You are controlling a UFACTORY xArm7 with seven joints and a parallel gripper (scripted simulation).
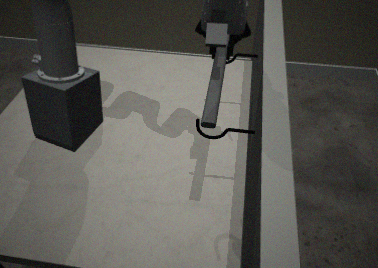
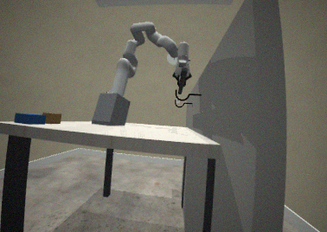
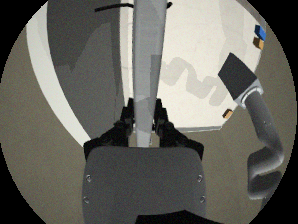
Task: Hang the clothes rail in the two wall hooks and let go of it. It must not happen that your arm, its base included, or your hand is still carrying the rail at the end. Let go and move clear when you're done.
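My gripper is now 1 cm above the clothes rail. From my hand the other things lie so: wall panel 12 cm ahead, 1 cm to the left, 53 cm below; brown block 59 cm behind, 37 cm to the right, 29 cm below; blue block 59 cm behind, 45 cm to the right, 29 cm below.
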